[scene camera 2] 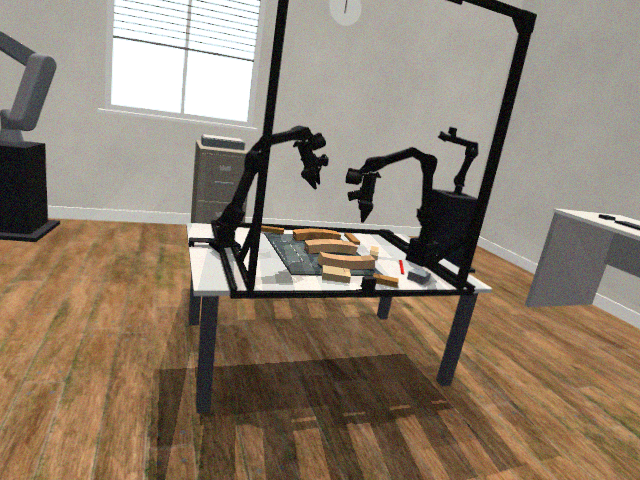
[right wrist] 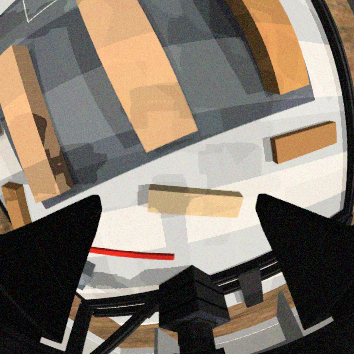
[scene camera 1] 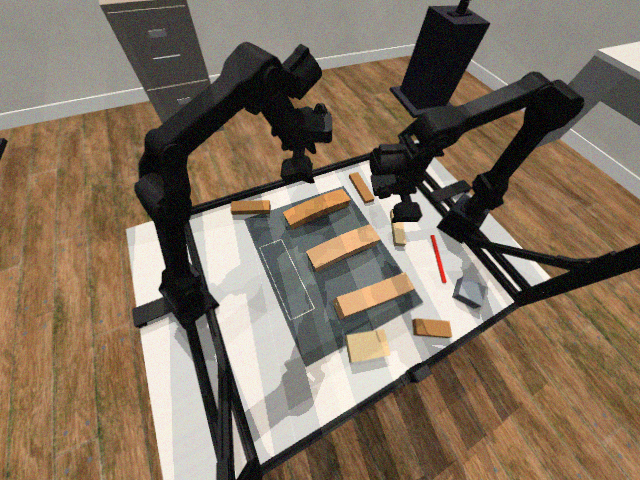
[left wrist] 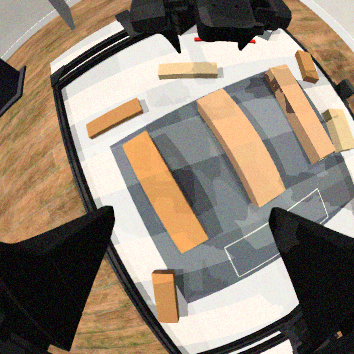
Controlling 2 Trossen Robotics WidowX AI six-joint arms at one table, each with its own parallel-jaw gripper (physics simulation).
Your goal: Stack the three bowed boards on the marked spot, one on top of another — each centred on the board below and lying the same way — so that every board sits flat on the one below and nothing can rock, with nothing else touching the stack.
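Three bowed boards lie apart on the grey mat (scene camera 1: 310, 351): a darker orange back board (scene camera 1: 317, 207) (scene camera 2: 316, 235) (left wrist: 165, 192), a middle board (scene camera 1: 343, 246) (scene camera 2: 330, 246) (left wrist: 242, 147) (right wrist: 140, 80), and a front board (scene camera 1: 374, 295) (scene camera 2: 346, 259) (left wrist: 302, 117). In scene camera 2 the back and middle boards arch upward; the front one dips in its middle. The marked outline (scene camera 1: 276, 283) (left wrist: 295, 203) on the mat's left side is bare. My left gripper (scene camera 2: 314, 184) (left wrist: 194, 215) is open and empty, high above the table's back. My right gripper (scene camera 2: 363, 219) (right wrist: 180, 202) is open and empty above the pale block.
Small orange blocks (scene camera 1: 250, 207) (scene camera 1: 360, 187) (scene camera 1: 432, 328) lie around the mat. A pale narrow block (scene camera 1: 398, 233) (right wrist: 195, 202), a red stick (scene camera 1: 438, 258) and a grey block (scene camera 1: 470, 290) lie right. A wide pale block (scene camera 1: 367, 346) is close to the front board. Black frame bars edge the table.
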